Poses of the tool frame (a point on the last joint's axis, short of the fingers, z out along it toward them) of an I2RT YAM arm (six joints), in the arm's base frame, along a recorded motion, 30 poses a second.
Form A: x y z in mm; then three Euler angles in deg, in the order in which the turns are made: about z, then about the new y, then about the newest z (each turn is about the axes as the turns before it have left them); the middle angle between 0 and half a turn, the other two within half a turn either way.
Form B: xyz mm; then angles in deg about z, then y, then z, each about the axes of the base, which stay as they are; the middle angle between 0 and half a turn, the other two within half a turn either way. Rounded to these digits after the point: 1 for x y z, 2 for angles.
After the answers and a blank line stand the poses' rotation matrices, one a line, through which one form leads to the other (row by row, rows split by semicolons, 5 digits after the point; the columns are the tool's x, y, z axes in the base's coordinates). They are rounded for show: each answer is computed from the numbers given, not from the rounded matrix.
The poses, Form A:
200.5, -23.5, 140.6, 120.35, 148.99, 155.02
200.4, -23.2, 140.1, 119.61, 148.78, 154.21
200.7, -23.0, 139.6, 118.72, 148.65, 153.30
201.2, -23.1, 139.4, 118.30, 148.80, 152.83
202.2, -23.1, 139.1, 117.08, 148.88, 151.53
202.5, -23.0, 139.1, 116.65, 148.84, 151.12
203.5, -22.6, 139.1, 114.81, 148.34, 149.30
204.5, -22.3, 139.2, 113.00, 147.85, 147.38
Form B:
200.5, -23.5, 140.6, 155.02, 148.99, 120.35
200.4, -23.2, 140.1, 154.21, 148.78, 119.61
200.7, -23.0, 139.6, 153.30, 148.65, 118.72
201.2, -23.1, 139.4, 152.83, 148.80, 118.30
202.2, -23.1, 139.1, 151.53, 148.88, 117.08
202.5, -23.0, 139.1, 151.12, 148.84, 116.65
203.5, -22.6, 139.1, 149.30, 148.34, 114.81
204.5, -22.3, 139.2, 147.38, 147.85, 113.00

-0.75698 0.59935 -0.26031; 0.45705 0.77036 0.44458; 0.46699 0.21756 -0.85708
-0.75871 0.59897 -0.25610; 0.45448 0.76836 0.45064; 0.46670 0.22551 -0.85518
-0.76066 0.59908 -0.25000; 0.45317 0.76581 0.45626; 0.46479 0.23376 -0.85401
-0.76283 0.59815 -0.24559; 0.45354 0.76568 0.45611; 0.46087 0.23655 -0.85536
-0.76703 0.59692 -0.23528; 0.45305 0.76354 0.46017; 0.45433 0.24637 -0.85609
-0.76776 0.59723 -0.23209; 0.45306 0.76214 0.46246; 0.45308 0.24991 -0.85573
-0.77053 0.59814 -0.22024; 0.45011 0.75526 0.47643; 0.45132 0.26797 -0.85118
-0.77485 0.59698 -0.20792; 0.44579 0.74922 0.48984; 0.44820 0.28686 -0.84666

